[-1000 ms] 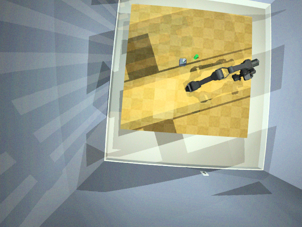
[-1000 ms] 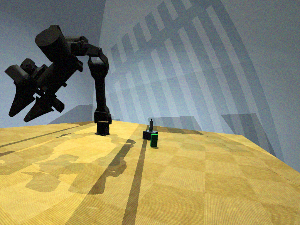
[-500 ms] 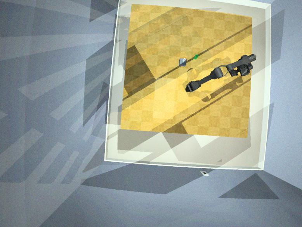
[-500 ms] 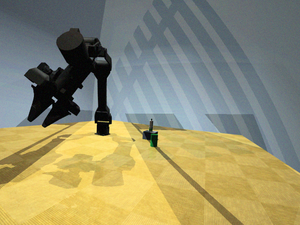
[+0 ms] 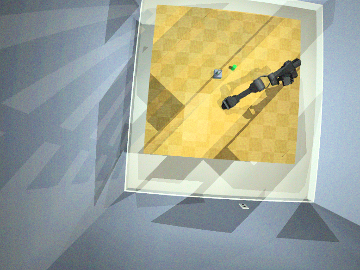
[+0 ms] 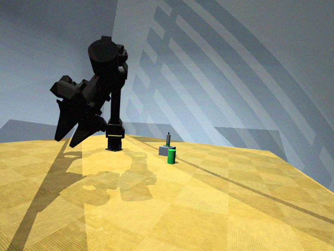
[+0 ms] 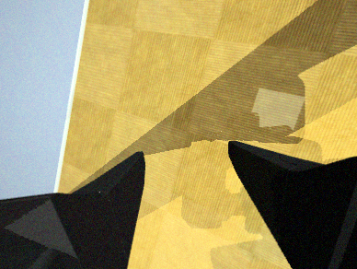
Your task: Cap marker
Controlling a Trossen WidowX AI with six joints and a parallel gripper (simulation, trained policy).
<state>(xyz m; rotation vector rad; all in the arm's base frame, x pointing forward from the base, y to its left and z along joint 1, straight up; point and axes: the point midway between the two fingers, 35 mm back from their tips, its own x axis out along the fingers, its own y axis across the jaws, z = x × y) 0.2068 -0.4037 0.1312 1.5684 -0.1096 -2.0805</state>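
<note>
Right now my gripper tip is 12 cm short of the green cap, 38 cm to the right of it and 7 cm above it. Round my gripper tip: grey holder block 5 cm ahead, 51 cm to the left, 8 cm below.
</note>
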